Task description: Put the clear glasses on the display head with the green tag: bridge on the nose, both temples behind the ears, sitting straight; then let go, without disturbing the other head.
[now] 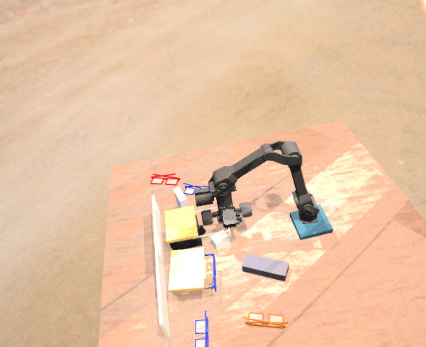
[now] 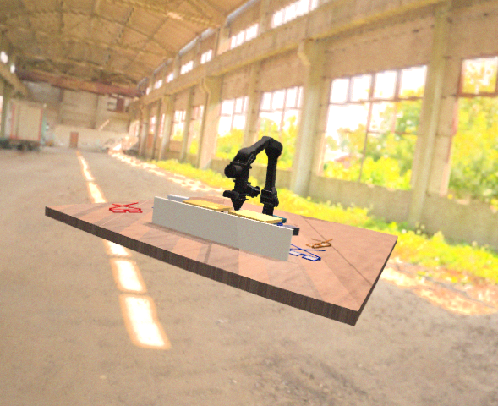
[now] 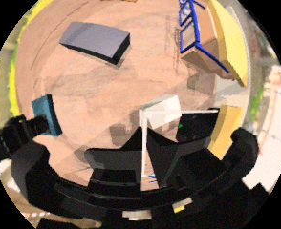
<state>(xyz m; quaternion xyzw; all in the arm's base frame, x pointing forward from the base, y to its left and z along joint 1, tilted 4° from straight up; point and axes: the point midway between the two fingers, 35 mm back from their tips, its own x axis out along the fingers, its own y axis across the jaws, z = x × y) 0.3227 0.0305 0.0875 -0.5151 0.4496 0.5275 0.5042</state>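
Now: the white cube 40 mm below my gripper tip, 40 mm ahead of it and 20 mm to the left of it. The rest, counted from my gripper tip: dark grey box: 170 mm to the left, 120 mm behind, 50 mm below; yellow head: 200 mm to the left, 130 mm ahead, 10 mm below; white peg: 210 mm to the right, 40 mm below, 10 mm ahead.
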